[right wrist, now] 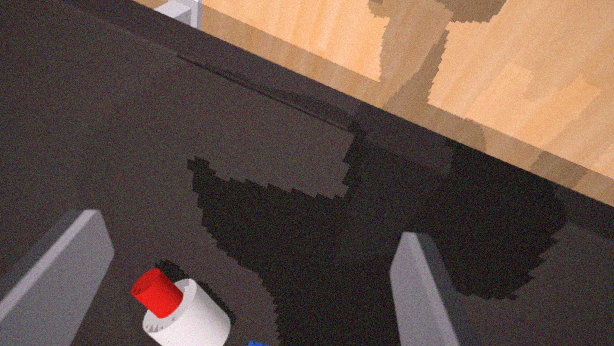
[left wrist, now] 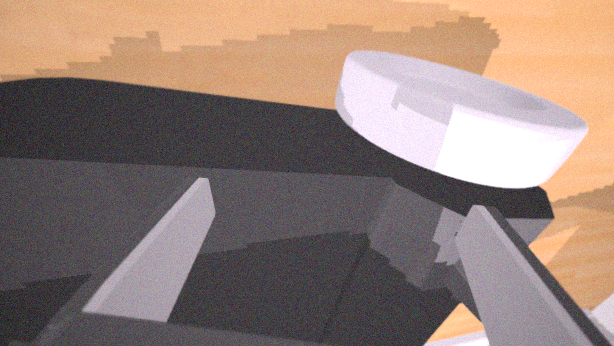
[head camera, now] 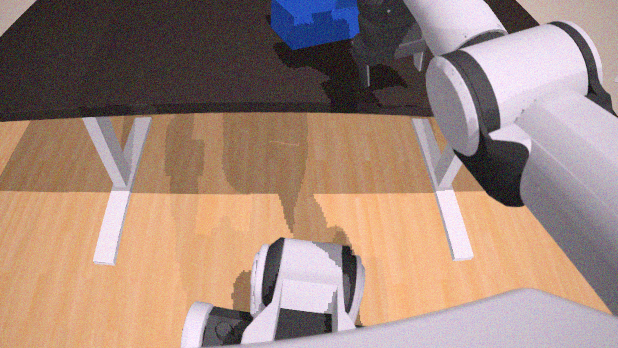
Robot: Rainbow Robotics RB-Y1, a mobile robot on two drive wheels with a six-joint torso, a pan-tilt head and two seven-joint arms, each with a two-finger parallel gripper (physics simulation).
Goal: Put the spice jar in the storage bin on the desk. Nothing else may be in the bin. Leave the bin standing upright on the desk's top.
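Frame: origin at the robot's base, x left, y down, z back, level; centimetres.
Where they show: left gripper, fingertip midpoint: (left wrist: 333,208); right gripper, fingertip midpoint: (right wrist: 255,241) (head camera: 392,74).
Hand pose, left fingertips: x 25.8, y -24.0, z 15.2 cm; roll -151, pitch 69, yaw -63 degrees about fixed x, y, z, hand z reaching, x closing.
Observation:
Each offset is from my left fingertips to the top centre of the thing. "*": to the spot under its first point. Level surfaces: height alone.
The spice jar @(dx -36.4, dy -52.0, dz -61.4 cm) (right wrist: 197,315), white with a red cap, lies on its side on the dark desk @(dy -48.0 cm) (right wrist: 100,125) (head camera: 150,60) in the right wrist view, low and left of centre, its cap toward the upper left. It does not show in the head view. The blue storage bin @(* dx -21.1, dy -53.4, dz -58.7 cm) (head camera: 315,22) (right wrist: 257,344) is on the desk, cut off by the head view's top edge; a small corner shows in the right wrist view. My right gripper (head camera: 393,68) (right wrist: 255,241) is open and empty above the desk, right of the bin in the head view. My left gripper (left wrist: 333,208) is open and empty.
The desk's near edge (head camera: 250,107) runs across the head view above the wooden floor @(dy +24.0 cm) (head camera: 225,225). White desk legs (head camera: 111,225) (head camera: 454,225) stand below. In the left wrist view, a dark body part (left wrist: 150,130) and a white disc-shaped part (left wrist: 400,115) lie beyond the fingers.

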